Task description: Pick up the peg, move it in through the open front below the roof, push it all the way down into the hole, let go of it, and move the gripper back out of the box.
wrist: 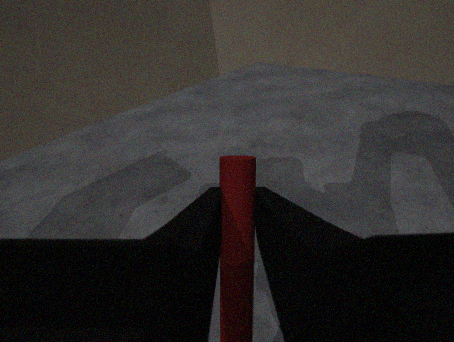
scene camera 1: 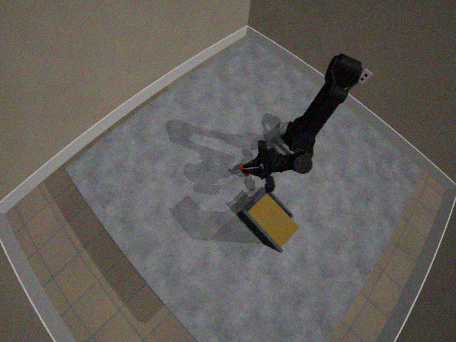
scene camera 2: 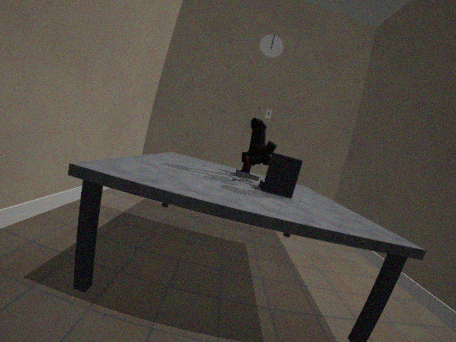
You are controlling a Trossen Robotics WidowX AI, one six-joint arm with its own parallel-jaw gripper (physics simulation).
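Frame: origin at the arm's base, x ahead, y left, z up, level; millimetres.
Seen in the pictures: gripper, fingertip midpoint: [wrist: 237, 197] [scene camera 1: 241, 169] [scene camera 2: 247, 159]; arm's base, origin of the base link: [scene camera 1: 289, 138] [scene camera 2: 245, 171].
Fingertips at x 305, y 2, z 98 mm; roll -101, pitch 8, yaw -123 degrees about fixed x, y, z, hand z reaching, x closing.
Note:
Offsets run from my fingertips to a thing's middle. Level surfaces: height alone.
The red peg {dx -8, dy +9, dz -21 mm} [scene camera 1: 242, 168] [scene camera 2: 247, 163] [wrist: 237, 215] is held between the fingers. It stands roughly upright in scene camera 2's view, and its end sticks out past the fingertips in the wrist view. My gripper [scene camera 1: 246, 170] [wrist: 237, 197] is shut on the peg, above the table and beside the box, apart from it. The box {dx +10, dy +190, dz -30 mm} [scene camera 1: 272, 220] [scene camera 2: 283, 175] has a yellow roof and dark blue-grey walls; in scene camera 2's view a dark wall faces the camera. The hole is hidden, and the box does not show in the wrist view.
A low light-grey block [scene camera 2: 251, 176] lies on the grey table {dz -131 mm} [scene camera 1: 165, 260] [scene camera 2: 200, 187] [wrist: 300, 115] near the gripper, on the box's far left side in scene camera 2's view. Shadows of the arm and box fall across the table top. The black arm [scene camera 1: 320, 112] [scene camera 2: 258, 135] reaches in from behind.

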